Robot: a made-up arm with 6 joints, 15 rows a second.
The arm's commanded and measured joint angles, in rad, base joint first. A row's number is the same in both.
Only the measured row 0 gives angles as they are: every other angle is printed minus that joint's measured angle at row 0.
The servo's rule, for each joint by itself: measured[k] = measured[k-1] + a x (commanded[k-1-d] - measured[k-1]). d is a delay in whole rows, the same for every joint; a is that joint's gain. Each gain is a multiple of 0.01, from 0.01 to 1. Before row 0 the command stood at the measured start. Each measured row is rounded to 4 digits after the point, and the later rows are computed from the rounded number. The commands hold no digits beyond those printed.
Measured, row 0:
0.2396, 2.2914, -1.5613, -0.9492, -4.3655, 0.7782
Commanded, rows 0 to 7:
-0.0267, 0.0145, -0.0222, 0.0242, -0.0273, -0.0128
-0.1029, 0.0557, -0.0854, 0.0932, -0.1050, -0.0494
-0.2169, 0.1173, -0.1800, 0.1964, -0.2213, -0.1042
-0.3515, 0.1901, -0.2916, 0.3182, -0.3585, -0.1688
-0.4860, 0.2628, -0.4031, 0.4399, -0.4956, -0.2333
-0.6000, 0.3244, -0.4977, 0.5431, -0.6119, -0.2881
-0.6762, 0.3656, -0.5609, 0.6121, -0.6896, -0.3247
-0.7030, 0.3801, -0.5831, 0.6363, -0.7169, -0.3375
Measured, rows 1 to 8:
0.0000, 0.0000, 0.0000, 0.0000, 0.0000, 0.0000
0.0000, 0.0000, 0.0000, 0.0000, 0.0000, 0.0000
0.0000, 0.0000, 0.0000, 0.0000, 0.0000, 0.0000
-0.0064, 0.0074, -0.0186, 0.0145, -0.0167, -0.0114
-0.0296, 0.0320, -0.0747, 0.0617, -0.0706, -0.0452
-0.0746, 0.0755, -0.1632, 0.1425, -0.1625, -0.0977
-0.1411, 0.1339, -0.2711, 0.2479, -0.2821, -0.1610
-0.2239, 0.1996, -0.3820, 0.3631, -0.4123, -0.2253
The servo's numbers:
d 3
a 0.24 0.51 0.84 0.60 0.61 0.89

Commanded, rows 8 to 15:
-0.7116, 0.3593, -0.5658, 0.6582, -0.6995, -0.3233
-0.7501, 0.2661, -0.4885, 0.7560, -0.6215, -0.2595
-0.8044, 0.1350, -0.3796, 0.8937, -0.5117, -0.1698
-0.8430, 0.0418, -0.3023, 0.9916, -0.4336, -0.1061
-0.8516, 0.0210, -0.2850, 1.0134, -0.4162, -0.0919
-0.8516, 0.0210, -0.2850, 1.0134, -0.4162, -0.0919
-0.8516, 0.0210, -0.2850, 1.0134, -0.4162, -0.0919
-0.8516, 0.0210, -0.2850, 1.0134, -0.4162, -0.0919
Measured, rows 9 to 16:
-0.3142, 0.2632, -0.4792, 0.4711, -0.5341, -0.2812
-0.4011, 0.3154, -0.5478, 0.5557, -0.6290, -0.3199
-0.4736, 0.3484, -0.5775, 0.6041, -0.6826, -0.3356
-0.5307, 0.3540, -0.5677, 0.6366, -0.6929, -0.3247
-0.5834, 0.3092, -0.5012, 0.7082, -0.6493, -0.2667
-0.6364, 0.2204, -0.3991, 0.8195, -0.5654, -0.1805
-0.6860, 0.1293, -0.3178, 0.9228, -0.4850, -0.1143
-0.7257, 0.0741, -0.2902, 0.9772, -0.4430, -0.0944

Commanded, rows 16 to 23:
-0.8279, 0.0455, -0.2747, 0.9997, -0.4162, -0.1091
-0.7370, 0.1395, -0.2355, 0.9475, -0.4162, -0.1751
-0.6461, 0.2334, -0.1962, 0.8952, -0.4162, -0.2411
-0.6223, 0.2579, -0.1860, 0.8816, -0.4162, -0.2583
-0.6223, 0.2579, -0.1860, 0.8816, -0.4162, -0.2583
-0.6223, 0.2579, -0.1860, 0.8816, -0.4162, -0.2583
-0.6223, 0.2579, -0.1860, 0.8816, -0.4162, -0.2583
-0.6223, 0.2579, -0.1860, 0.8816, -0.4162, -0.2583
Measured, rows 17 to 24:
-0.7559, 0.0470, -0.2858, 0.9989, -0.4267, -0.0922
-0.7789, 0.0337, -0.2851, 1.0076, -0.4203, -0.0919
-0.7963, 0.0272, -0.2850, 1.0111, -0.4178, -0.0919
-0.8039, 0.0365, -0.2763, 1.0043, -0.4168, -0.1072
-0.7878, 0.0890, -0.2420, 0.9702, -0.4164, -0.1676
-0.7538, 0.1626, -0.2035, 0.9252, -0.4163, -0.2330
-0.7222, 0.2112, -0.1888, 0.8990, -0.4162, -0.2555
-0.6982, 0.2350, -0.1864, 0.8886, -0.4162, -0.2580

